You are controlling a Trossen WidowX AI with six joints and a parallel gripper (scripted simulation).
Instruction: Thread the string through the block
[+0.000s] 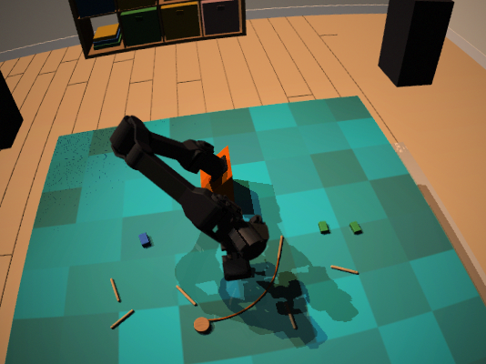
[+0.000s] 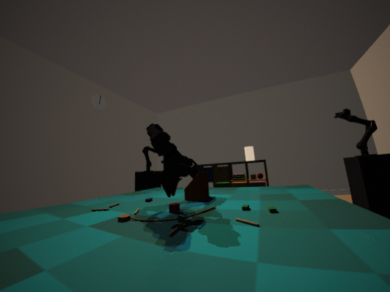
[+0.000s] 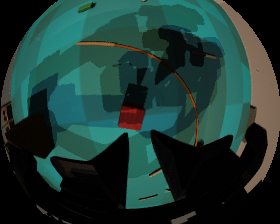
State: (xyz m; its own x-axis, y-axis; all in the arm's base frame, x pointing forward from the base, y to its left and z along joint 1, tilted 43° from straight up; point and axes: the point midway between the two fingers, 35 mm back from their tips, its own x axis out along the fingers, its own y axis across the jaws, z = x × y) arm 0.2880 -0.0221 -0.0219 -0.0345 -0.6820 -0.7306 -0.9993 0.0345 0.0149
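The red cube is 40 mm below my gripper tip, 10 mm to the left of it and 10 mm behind it. From my gripper tip the other things lie so: blue cube (250 mm to the right, 150 mm behind, 50 mm below); then round wooden button (140 mm ahead, 110 mm to the right, 50 mm below); then green cube (370 mm to the left, 70 mm behind, 50 mm below).
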